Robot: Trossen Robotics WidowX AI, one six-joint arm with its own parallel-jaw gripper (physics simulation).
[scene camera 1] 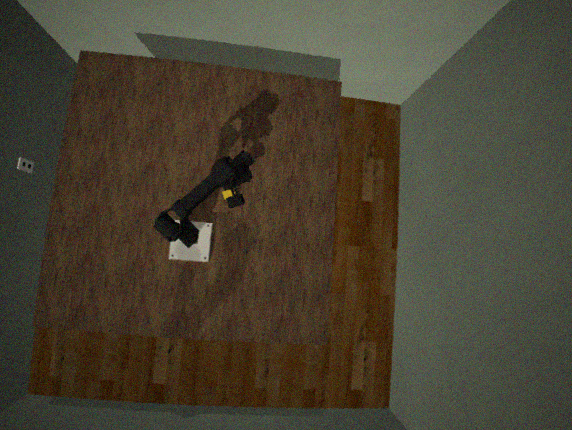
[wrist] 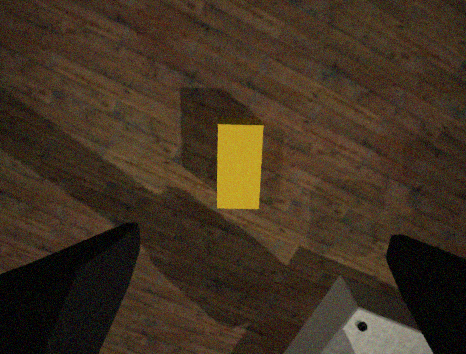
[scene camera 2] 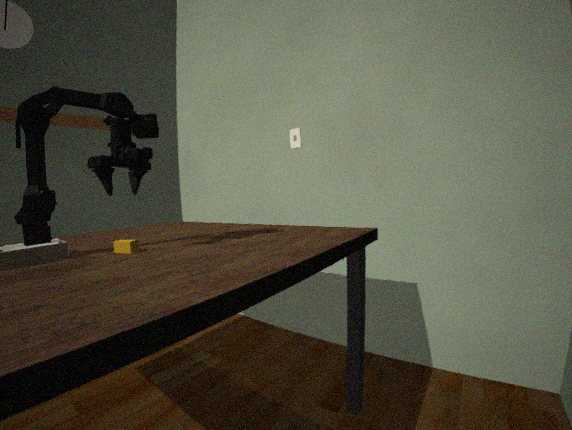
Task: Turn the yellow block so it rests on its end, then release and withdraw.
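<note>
The yellow block [scene camera 1: 227,194] [scene camera 2: 125,246] [wrist: 240,166] lies on its long side on the brown table [scene camera 1: 115,125] [scene camera 2: 225,260], near the arm's base. In scene camera 1 the arm hides part of it. My gripper [scene camera 2: 122,194] [wrist: 265,241] is open and points down, well above the table and over the block. In the wrist view the block shows ahead of the fingertips, between their left and right positions, with its long side running up and down the view. Nothing is between the fingers.
The arm's pale base plate [scene camera 1: 201,250] [scene camera 2: 52,252] [wrist: 385,332] stands on the table close to the block. The arm's shadow falls across the table. The table's right edge shows in scene camera 1, with the wooden floor [scene camera 1: 367,300] [scene camera 2: 280,380] beyond it.
</note>
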